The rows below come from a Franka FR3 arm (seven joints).
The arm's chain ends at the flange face. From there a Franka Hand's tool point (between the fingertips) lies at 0.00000 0.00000 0.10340 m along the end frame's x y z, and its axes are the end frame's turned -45 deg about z.
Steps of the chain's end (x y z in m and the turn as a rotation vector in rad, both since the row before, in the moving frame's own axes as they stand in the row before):
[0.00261, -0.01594, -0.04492, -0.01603, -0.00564, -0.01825]
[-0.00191, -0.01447, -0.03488, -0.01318, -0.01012, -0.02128]
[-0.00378, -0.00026, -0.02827, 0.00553, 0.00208, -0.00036]
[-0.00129, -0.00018, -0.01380, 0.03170, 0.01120, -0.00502]
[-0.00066, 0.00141, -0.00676, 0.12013, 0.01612, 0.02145]
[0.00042, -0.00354, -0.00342, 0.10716, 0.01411, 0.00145]
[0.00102, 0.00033, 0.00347, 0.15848, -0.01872, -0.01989]
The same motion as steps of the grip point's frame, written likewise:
[0.01154, -0.00865, -0.04493, -0.00735, -0.01532, -0.01825]
[0.00718, -0.01134, -0.03489, -0.00216, -0.01648, -0.02128]
[-0.00193, -0.00311, -0.02827, 0.00244, 0.00538, -0.00036]
[0.00235, -0.00255, -0.01386, 0.01450, 0.03033, -0.00502]
[0.00855, -0.00695, -0.00752, 0.07355, 0.09634, 0.02145]
[0.01165, -0.00899, -0.00402, 0.06580, 0.08575, 0.00145]
[0.01053, -0.01205, 0.00216, 0.12530, 0.09883, -0.01989]

